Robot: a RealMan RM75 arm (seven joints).
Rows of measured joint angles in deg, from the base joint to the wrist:
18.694 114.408 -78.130 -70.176 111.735 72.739 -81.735
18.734 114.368 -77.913 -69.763 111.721 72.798 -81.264
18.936 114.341 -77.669 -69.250 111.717 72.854 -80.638
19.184 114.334 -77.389 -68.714 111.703 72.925 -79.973
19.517 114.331 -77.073 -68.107 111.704 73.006 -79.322
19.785 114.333 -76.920 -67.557 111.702 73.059 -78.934
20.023 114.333 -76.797 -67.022 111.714 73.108 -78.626
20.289 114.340 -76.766 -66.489 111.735 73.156 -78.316
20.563 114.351 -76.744 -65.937 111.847 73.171 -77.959
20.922 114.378 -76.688 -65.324 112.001 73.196 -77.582
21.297 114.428 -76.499 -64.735 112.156 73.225 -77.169
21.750 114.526 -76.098 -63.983 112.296 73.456 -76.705
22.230 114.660 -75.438 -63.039 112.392 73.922 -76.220
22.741 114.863 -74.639 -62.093 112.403 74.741 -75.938
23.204 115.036 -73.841 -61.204 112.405 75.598 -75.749
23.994 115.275 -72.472 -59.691 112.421 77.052 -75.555
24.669 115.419 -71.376 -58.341 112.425 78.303 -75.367
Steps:
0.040 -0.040 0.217 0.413 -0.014 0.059 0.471
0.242 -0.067 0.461 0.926 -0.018 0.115 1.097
0.490 -0.074 0.741 1.462 -0.032 0.186 1.762
0.823 -0.077 1.057 2.069 -0.031 0.267 2.413
1.091 -0.075 1.210 2.619 -0.033 0.320 2.801
1.329 -0.075 1.333 3.154 -0.021 0.369 3.109
1.595 -0.068 1.364 3.687 0.000 0.417 3.419
1.869 -0.057 1.386 4.239 0.112 0.432 3.776
2.228 -0.030 1.442 4.852 0.266 0.457 4.153
2.603 0.020 1.631 5.441 0.421 0.486 4.566
3.056 0.118 2.032 6.193 0.561 0.717 5.030
3.536 0.252 2.692 7.137 0.657 1.183 5.515
4.047 0.455 3.491 8.083 0.668 2.002 5.797
4.510 0.628 4.289 8.972 0.670 2.859 5.986
5.300 0.867 5.658 10.485 0.686 4.313 6.180
5.975 1.011 6.754 11.835 0.690 5.564 6.368

